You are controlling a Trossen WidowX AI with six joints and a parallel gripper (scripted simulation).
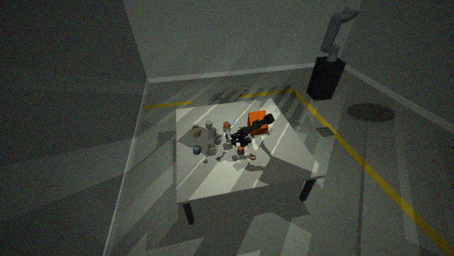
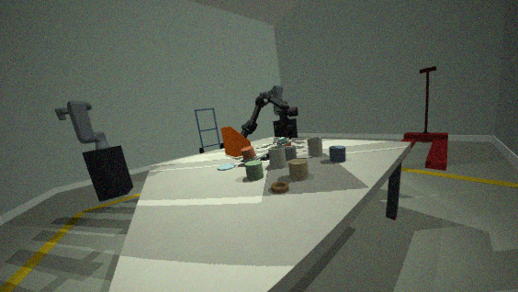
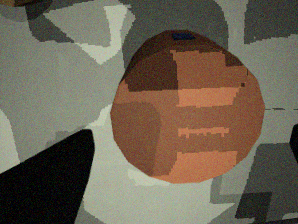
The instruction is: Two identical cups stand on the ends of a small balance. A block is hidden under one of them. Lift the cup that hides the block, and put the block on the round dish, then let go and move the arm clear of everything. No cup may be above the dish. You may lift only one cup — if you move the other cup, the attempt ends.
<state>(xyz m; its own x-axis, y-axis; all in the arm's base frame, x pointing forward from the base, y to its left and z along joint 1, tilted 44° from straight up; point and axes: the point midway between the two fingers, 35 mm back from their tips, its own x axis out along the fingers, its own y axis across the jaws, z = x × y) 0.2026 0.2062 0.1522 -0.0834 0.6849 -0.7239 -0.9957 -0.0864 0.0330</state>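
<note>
The red-brown cup lies 4 cm below my gripper tip and 2 cm to the left of it. Also, from my gripper tip: pale-blue round dish: 48 cm to the right, 7 cm below, 3 cm ahead; then grey-teal block: 10 cm to the right, 8 cm ahead, 1 cm above; then balance: 22 cm to the right, 9 cm ahead, 3 cm below.
</note>
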